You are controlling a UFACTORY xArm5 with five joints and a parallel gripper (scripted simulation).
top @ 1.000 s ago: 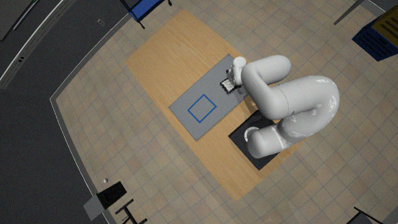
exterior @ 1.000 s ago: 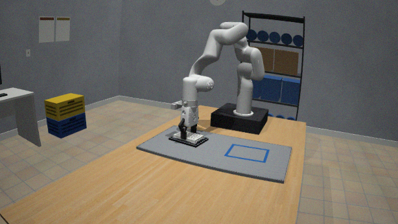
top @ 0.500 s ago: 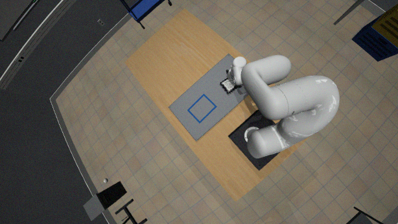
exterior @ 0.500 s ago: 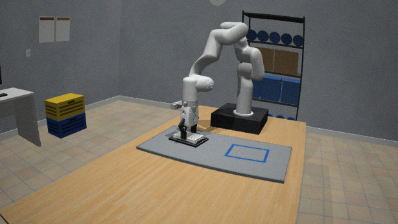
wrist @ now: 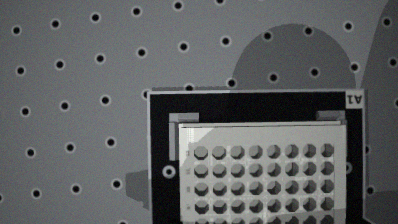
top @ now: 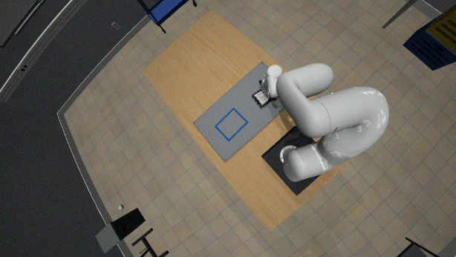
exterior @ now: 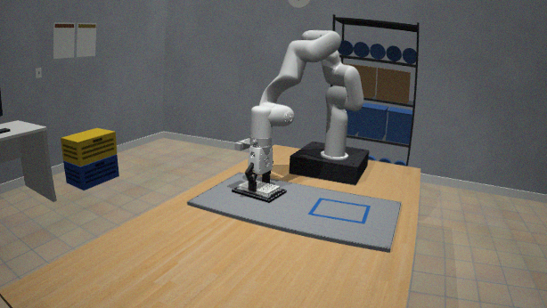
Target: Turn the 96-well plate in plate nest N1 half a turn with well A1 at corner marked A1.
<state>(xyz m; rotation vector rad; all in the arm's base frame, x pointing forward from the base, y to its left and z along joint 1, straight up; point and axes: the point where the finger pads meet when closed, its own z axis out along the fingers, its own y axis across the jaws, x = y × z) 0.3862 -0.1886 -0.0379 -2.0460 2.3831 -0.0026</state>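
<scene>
Right now the black plate nest is 20 mm below my hand. The rest, counted from my hand: A1 mark: 60 mm behind, 70 mm to the right, 20 mm below; then white 96-well plate: 10 mm below.
</scene>
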